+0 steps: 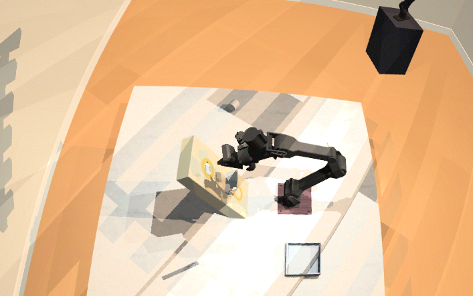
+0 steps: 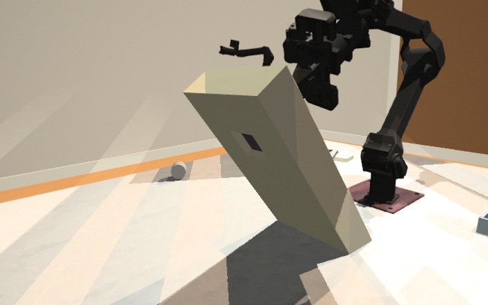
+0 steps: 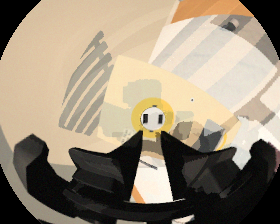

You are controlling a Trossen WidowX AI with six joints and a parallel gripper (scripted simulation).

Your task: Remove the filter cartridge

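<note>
My gripper tip is 5 cm short of the round filter cartridge, 5 cm above it and 1 cm to the left of it. The rest, counted from my gripper tip: cream block 59 cm behind, 26 cm below, 18 cm to the right; then grey tray 35 cm to the left, 30 cm behind, 26 cm below; then service panel 12 cm below, 1 cm ahead.
</note>
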